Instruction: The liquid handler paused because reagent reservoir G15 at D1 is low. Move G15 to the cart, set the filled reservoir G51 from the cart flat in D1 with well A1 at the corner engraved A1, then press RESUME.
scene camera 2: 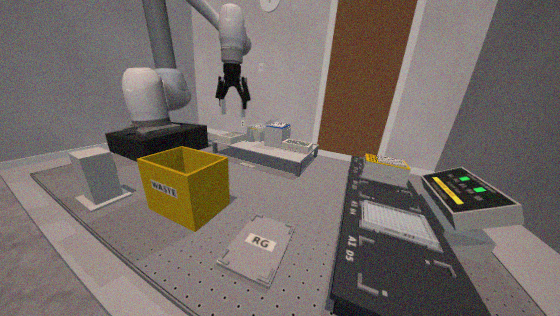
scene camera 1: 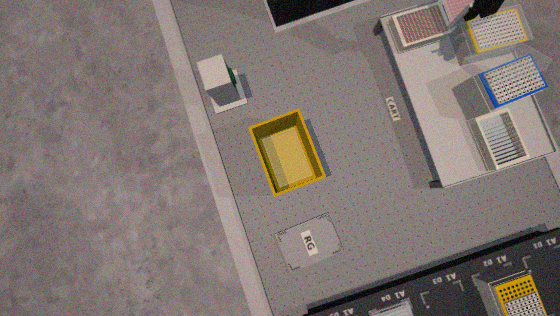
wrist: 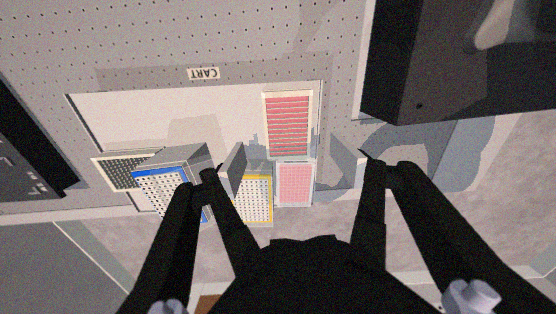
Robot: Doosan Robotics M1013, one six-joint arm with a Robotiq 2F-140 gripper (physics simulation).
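Places are measured from the arm's base along level axes (x ahead, y left, z up), in millimetres.
Pixels of known places: gripper, fingertip midpoint: (scene camera 2: 232, 115) (scene camera 1: 442, 1) (wrist: 287, 148); arm's base, origin of the base link: (scene camera 2: 154, 129).
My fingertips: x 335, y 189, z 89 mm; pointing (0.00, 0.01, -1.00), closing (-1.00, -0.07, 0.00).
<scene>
For each thing: its top centre in the pictures, then the offset to it from my fingertips. "*": a spot on its surface instead. Level surfaces: height alone.
- reservoir with red contents, middle of its top: (wrist: 287, 129) (scene camera 1: 422, 23) (scene camera 2: 232, 134) 7 mm back, 4 mm left, 92 mm down
- cart, middle of its top: (wrist: 211, 160) (scene camera 1: 467, 81) (scene camera 2: 267, 142) 155 mm ahead, 73 mm left, 117 mm down
- reservoir with pale slatted wells, middle of its top: (wrist: 132, 174) (scene camera 1: 502, 138) (scene camera 2: 297, 142) 308 mm ahead, 84 mm left, 92 mm down
- Slot D1's label, surface spot: (scene camera 1: 545, 243) * 568 mm ahead, 113 mm left, 122 mm down
- white button box, middle of its top: (scene camera 1: 213, 72) (scene camera 2: 89, 152) 20 mm back, 503 mm right, 53 mm down
- green button, middle of its top: (scene camera 1: 229, 74) 21 mm back, 474 mm right, 88 mm down
- yellow-rimmed rack, middle of its top: (wrist: 250, 204) (scene camera 1: 500, 27) (scene camera 2: 260, 125) 71 mm ahead, 140 mm left, 52 mm down
- pink plate, middle of its top: (wrist: 295, 186) (scene camera 1: 470, 6) 22 mm back, 145 mm left, 109 mm down
- yellow waste bin, middle of its top: (scene camera 1: 286, 151) (scene camera 2: 184, 158) 201 mm ahead, 399 mm right, 48 mm down
- RG plate, middle of its top: (scene camera 2: 260, 239) (scene camera 1: 309, 243) 422 mm ahead, 407 mm right, 169 mm down
- black deck, its level: 123 mm down
- yellow rack, middle of its top: (scene camera 1: 525, 310) (scene camera 2: 386, 159) 653 mm ahead, 26 mm right, 58 mm down
- screen, surface spot: (scene camera 2: 472, 192) * 806 mm ahead, 182 mm right, 50 mm down
A reservoir with red contents (scene camera 1: 420, 26) (wrist: 287, 125) lies on the cart (scene camera 1: 425, 105) (scene camera 2: 260, 152) (wrist: 135, 117) at the end by the robot base. A reservoir with pale slatted wells (scene camera 1: 501, 139) (scene camera 2: 297, 145) (wrist: 122, 172) lies at the cart's other end. Their labels are not legible. My gripper (scene camera 2: 233, 111) (wrist: 287, 148) is open and empty above the cart, over the red reservoir's end in the wrist view. Slot D1's label (scene camera 1: 545, 243) shows at the right edge; no labware shows beside it. The white button box (scene camera 1: 212, 70) (scene camera 2: 97, 175) has a green button (scene camera 1: 232, 76).
A blue-rimmed tip rack (scene camera 1: 514, 80) (wrist: 160, 192), a yellow-rimmed rack (scene camera 1: 496, 31) (wrist: 256, 200) and a pink plate (wrist: 295, 183) stand close together. A yellow waste bin (scene camera 2: 210, 195), RG plate (scene camera 2: 235, 260), black deck (scene camera 2: 350, 295) with yellow rack (scene camera 2: 385, 172), and screen (scene camera 2: 472, 192) stand elsewhere.
</scene>
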